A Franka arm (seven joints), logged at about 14 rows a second.
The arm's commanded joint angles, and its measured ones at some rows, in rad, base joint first. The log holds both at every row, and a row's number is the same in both.
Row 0, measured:
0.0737 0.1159 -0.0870 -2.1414 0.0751 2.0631 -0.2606
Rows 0 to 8, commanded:
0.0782 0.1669 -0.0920 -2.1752 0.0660 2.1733 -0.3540
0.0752 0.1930 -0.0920 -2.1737 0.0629 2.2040 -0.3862
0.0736 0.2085 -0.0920 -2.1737 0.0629 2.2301 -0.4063
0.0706 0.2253 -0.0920 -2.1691 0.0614 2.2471 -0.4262
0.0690 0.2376 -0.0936 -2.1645 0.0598 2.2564 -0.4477
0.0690 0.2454 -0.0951 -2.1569 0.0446 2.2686 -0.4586
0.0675 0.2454 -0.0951 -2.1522 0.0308 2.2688 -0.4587
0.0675 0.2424 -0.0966 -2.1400 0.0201 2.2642 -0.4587
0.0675 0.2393 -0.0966 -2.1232 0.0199 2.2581 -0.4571
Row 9, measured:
0.0708 0.2351 -0.0953 -2.1590 0.0338 2.2554 -0.4375
